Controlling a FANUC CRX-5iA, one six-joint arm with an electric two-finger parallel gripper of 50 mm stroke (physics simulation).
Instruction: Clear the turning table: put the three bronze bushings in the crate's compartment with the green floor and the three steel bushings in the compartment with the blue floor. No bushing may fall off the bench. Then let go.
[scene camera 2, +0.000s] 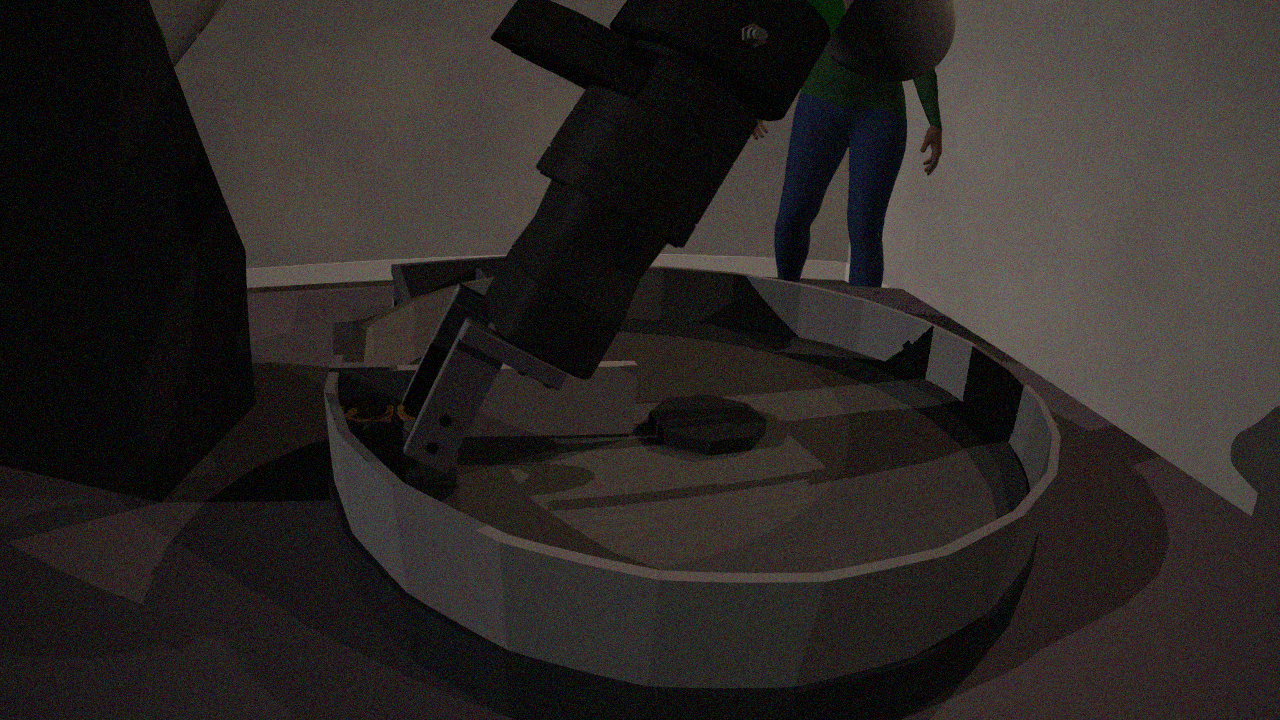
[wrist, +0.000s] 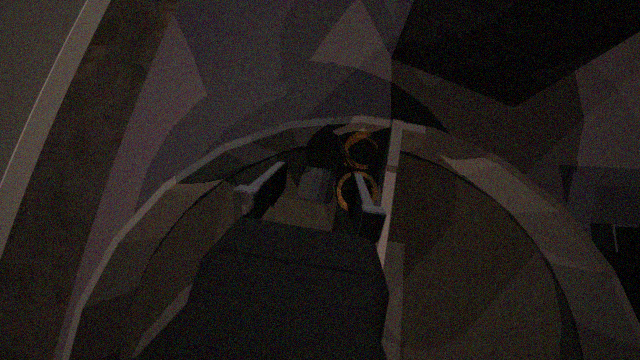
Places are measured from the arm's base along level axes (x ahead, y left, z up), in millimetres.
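Pixels of known places: gripper, fingertip midpoint: (scene camera 2: 422, 434) (wrist: 317, 180); arm's base, origin of the base link: (scene camera 2: 46, 116).
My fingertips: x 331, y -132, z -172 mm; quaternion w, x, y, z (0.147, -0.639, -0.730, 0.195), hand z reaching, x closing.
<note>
Ahead of a thing's pixels: the offset from my fingertips to its top centre.
My gripper (scene camera 2: 426, 438) (wrist: 317, 180) is open, low inside the turning table (scene camera 2: 572, 617) near its left wall in the scene view. In the wrist view a grey steel bushing @[4 mm ahead, 1 mm left, 6 mm up] (wrist: 316, 185) stands between the open fingers, not gripped. One bronze bushing @[1 mm back, 32 mm left, 1 mm down] (wrist: 340, 192) is close behind the right finger, partly hidden by it. Another bronze bushing @[35 mm back, 29 mm left, 1 mm down] (wrist: 348, 154) stands beyond it, near the rim. A dark bushing-like shape @[25 mm back, 2 mm right, 1 mm down] (wrist: 324, 145) is beyond the steel one, too dim to tell its metal. The crate @[16 mm ahead, 411 mm left, 29 mm down] (scene camera 2: 409, 279) is behind the table, its compartments hidden.
A straight pale guide wall (scene camera 2: 581, 398) (wrist: 393, 185) runs inward from the rim beside the bronze bushings. A dark hub @[149 mm ahead, 69 mm left, 18 mm down] (scene camera 2: 707, 425) is at the turning table's middle. A raised wall surrounds the table. A large dark shape (scene camera 2: 98, 268) stands at left; a person (scene camera 2: 841, 179) stands behind the bench.
</note>
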